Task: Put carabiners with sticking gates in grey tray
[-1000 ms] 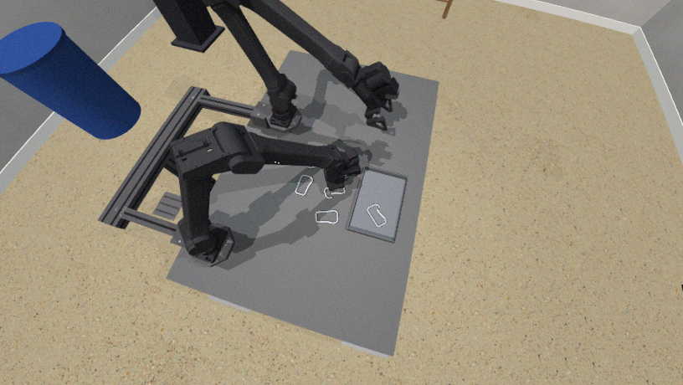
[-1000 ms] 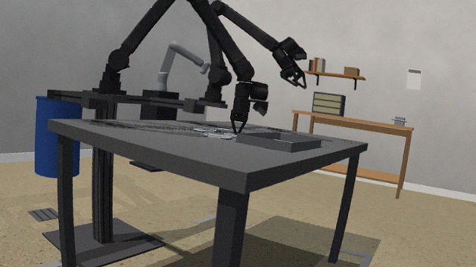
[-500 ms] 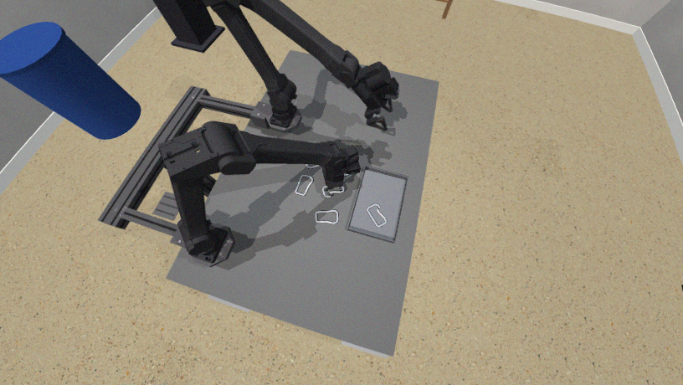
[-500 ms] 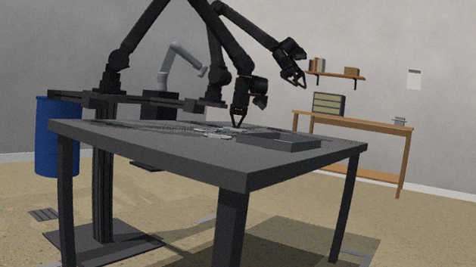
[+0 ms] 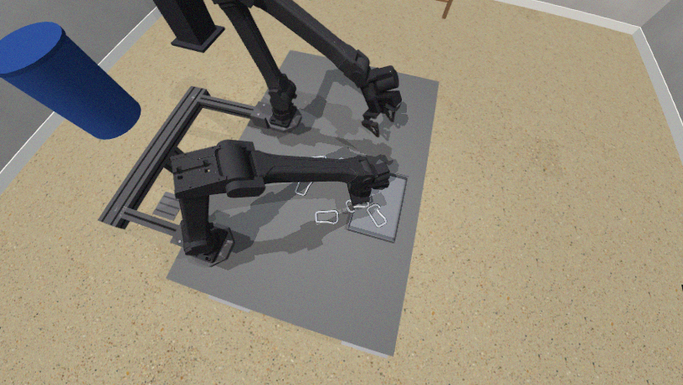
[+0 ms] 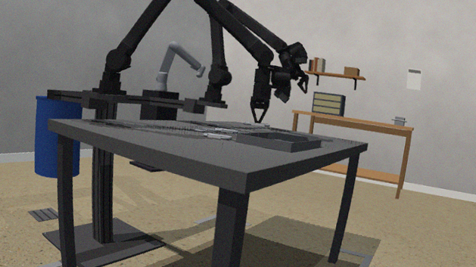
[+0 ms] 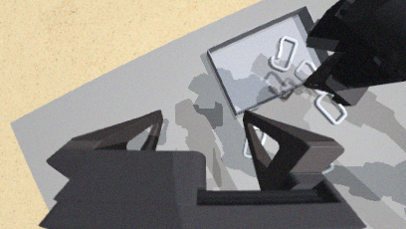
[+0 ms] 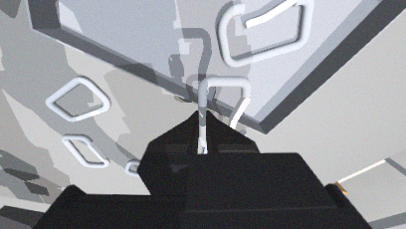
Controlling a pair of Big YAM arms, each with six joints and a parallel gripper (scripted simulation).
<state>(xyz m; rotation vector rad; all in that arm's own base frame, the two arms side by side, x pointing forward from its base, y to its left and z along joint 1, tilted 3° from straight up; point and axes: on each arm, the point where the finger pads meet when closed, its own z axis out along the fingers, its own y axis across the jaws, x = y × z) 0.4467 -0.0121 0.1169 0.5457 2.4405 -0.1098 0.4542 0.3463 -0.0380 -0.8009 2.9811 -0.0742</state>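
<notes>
Right now my right hand is 90 mm short of the grey tray, 60 mm above it and 30 mm to the right of it.
</notes>
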